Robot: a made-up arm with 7 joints. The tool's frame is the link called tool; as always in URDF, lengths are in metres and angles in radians. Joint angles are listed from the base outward. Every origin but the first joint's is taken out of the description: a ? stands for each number. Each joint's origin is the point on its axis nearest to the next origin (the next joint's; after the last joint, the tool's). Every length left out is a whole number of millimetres.
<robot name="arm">
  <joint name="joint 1" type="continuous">
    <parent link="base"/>
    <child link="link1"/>
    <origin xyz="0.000 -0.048 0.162" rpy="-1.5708 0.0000 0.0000"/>
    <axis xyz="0 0 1"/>
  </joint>
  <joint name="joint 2" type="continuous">
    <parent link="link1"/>
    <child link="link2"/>
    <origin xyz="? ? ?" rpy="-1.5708 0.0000 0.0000"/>
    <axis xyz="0 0 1"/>
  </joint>
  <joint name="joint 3" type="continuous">
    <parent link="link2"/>
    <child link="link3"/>
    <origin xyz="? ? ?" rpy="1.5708 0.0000 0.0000"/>
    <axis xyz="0 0 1"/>
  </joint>
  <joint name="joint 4" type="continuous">
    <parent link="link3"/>
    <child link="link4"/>
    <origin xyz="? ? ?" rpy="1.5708 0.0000 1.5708"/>
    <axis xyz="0 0 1"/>
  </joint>
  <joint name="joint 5" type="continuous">
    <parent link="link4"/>
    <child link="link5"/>
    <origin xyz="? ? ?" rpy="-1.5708 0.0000 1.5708"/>
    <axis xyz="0 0 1"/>
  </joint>
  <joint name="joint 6" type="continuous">
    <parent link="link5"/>
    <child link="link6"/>
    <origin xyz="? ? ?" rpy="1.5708 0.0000 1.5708"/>
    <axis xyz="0 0 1"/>
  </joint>
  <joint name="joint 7" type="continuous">
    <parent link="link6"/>
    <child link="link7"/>
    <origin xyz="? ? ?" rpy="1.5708 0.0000 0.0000"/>
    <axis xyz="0 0 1"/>
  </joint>
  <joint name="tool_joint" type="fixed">
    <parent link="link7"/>
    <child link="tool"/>
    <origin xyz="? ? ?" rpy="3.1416 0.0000 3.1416"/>
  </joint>
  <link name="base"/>
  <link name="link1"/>
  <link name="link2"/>
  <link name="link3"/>
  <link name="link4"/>
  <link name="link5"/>
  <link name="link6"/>
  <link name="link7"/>
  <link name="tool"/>
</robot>
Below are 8 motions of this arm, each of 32 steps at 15 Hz.
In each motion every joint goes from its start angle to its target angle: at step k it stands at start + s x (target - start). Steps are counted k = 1, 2, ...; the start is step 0. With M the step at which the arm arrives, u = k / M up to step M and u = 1 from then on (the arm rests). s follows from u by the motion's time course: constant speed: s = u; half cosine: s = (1 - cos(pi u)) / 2; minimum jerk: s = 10 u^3 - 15 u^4 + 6 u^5.
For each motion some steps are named. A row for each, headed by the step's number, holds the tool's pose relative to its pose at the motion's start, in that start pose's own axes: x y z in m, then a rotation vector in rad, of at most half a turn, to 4 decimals.
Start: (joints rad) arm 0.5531 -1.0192 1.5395 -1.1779 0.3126 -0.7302 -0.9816
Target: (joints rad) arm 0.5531 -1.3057 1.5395 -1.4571 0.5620 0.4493 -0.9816
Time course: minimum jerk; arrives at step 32
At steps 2, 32:
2: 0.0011 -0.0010 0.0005 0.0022 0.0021 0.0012
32: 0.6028 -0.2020 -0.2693 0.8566 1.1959 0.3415

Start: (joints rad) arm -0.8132 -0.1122 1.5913 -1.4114 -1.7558 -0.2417 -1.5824
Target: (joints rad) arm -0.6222 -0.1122 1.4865 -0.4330 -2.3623 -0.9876 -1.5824
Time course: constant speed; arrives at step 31
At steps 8, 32:
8: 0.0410 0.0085 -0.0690 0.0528 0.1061 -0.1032
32: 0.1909 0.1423 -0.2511 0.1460 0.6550 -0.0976

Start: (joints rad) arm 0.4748 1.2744 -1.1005 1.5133 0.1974 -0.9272 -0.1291
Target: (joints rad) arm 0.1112 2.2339 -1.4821 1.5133 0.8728 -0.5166 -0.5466
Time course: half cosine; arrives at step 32
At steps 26, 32:
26: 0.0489 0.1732 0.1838 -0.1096 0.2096 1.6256
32: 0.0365 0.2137 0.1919 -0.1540 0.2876 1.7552

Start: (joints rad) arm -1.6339 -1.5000 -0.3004 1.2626 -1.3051 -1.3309 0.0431
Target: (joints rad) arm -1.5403 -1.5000 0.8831 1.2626 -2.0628 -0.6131 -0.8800
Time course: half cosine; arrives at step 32
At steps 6, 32:
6: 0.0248 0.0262 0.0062 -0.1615 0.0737 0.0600
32: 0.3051 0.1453 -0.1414 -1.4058 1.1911 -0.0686

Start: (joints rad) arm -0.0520 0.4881 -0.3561 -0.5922 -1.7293 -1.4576 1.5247
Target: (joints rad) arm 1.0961 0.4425 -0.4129 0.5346 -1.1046 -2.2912 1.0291
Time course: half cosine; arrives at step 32
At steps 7, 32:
7: 0.0683 -0.0732 -0.0183 0.0426 0.1394 0.1548
32: 0.7084 -0.3026 -0.3645 0.3028 1.0090 1.0449

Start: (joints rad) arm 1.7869 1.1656 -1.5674 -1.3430 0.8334 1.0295 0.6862
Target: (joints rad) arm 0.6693 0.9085 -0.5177 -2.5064 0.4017 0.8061 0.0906
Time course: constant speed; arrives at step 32
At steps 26, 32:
26: 0.3275 0.0550 0.2033 -0.3228 0.3792 0.5789
32: 0.3813 0.0028 0.2352 -0.3347 0.3464 0.6695

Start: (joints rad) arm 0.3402 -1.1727 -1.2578 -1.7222 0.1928 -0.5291 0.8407
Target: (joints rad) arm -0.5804 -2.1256 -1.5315 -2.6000 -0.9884 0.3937 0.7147
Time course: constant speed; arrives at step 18
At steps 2, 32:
2: 0.0221 0.0402 0.0129 -0.0891 -0.1008 -0.1632
32: -0.0218 -0.3893 0.2454 0.2453 -0.0646 -1.6364

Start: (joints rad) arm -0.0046 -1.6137 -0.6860 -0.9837 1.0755 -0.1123 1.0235
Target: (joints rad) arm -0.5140 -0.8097 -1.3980 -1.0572 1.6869 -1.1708 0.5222
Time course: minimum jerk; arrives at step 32
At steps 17, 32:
17: -0.1279 -0.2159 -0.3968 -0.1392 -0.3397 0.3462
32: -0.1486 -0.5554 -0.6091 -0.3394 -0.5088 0.7290

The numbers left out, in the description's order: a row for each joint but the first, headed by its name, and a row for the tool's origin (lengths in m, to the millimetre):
joint 2: 0.092 0.286 0.000
joint 3: 0.380 -0.023 0.000
joint 4: -0.123 0.014 0.000
joint 5: -0.041 0.008 0.000
joint 6: 0.018 -0.338 0.000
joint 7: 0.120 0.464 0.000
tool: 0.016 0.049 0.000

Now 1 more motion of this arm.
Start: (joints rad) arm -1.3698 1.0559 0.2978 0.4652 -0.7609 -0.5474 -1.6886
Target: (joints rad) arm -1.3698 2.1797 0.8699 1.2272 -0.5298 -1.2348 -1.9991
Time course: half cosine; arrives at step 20
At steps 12, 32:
12: -0.2106 0.0303 -0.0646 -0.0475 -0.0919 -0.7336
32: -0.2456 0.0616 -0.0771 -0.1088 -0.0724 -1.2077

